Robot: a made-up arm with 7 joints.
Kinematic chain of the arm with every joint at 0, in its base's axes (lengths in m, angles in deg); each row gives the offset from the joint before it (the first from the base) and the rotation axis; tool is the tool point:
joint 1: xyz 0 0 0.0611 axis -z
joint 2: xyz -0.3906 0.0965 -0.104 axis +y
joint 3: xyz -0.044 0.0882 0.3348 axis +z
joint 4: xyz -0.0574 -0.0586 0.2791 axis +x
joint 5: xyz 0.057 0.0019 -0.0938 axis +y
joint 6: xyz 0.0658 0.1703 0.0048 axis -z
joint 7: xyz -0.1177 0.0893 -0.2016 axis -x
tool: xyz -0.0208 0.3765 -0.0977
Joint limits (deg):
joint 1: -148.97..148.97
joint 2: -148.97..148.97
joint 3: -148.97..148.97
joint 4: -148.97..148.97
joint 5: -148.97..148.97
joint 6: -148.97..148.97
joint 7: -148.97..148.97
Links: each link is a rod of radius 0.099 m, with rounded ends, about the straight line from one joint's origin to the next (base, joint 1, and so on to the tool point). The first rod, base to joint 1, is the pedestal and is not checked.
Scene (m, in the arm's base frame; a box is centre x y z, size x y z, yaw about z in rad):
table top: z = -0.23
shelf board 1: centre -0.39 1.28 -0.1 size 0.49 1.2 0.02 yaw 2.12
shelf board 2: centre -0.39 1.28 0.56 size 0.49 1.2 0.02 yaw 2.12
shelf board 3: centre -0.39 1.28 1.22 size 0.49 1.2 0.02 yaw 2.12
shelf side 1: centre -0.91 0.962 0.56 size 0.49 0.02 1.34 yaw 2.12
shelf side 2: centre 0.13 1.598 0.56 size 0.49 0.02 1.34 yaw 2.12
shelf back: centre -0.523 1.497 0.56 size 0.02 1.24 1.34 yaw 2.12
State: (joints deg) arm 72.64 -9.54 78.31 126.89 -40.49 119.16 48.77
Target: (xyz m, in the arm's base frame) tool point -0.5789 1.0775 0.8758
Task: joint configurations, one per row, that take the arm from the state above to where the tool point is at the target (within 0.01 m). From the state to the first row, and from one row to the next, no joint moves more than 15 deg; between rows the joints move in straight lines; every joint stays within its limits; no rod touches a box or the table.
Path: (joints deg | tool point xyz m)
1: 58.29 -12.20 83.15 125.68 -33.74 119.04 52.53 | 0.3042 1.0108 0.8824
2: 43.95 -14.86 87.98 124.47 -26.99 118.93 56.29 | -0.1207 1.1370 0.8877
3: 29.60 -17.52 92.82 123.27 -20.24 118.81 60.05 | -0.5789 1.0774 0.8759

